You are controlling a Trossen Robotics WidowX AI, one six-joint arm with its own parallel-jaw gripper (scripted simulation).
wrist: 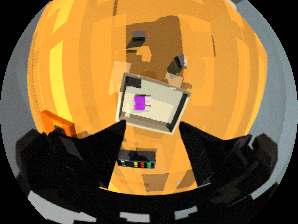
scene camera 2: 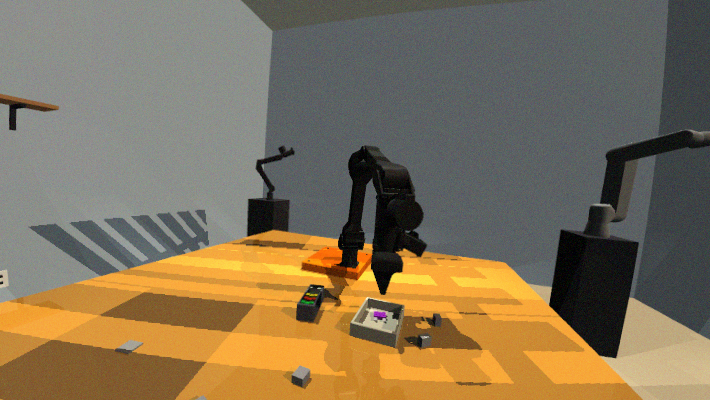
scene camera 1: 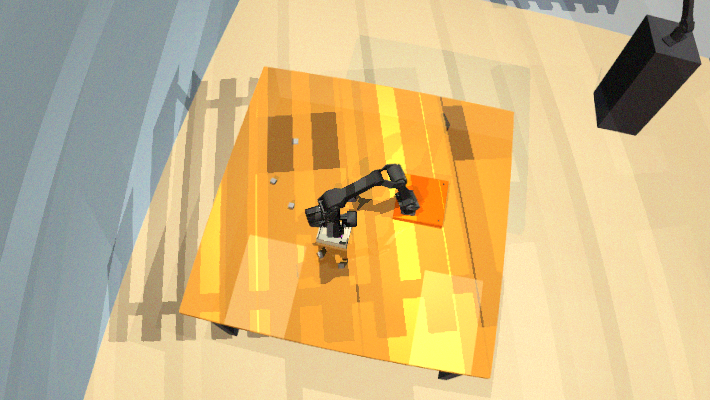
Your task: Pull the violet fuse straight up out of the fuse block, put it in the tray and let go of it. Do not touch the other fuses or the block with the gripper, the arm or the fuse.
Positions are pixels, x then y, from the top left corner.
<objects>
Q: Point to a tray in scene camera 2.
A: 363, 326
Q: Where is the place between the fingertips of the gripper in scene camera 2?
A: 382, 287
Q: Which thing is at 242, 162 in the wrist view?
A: The gripper.
</objects>
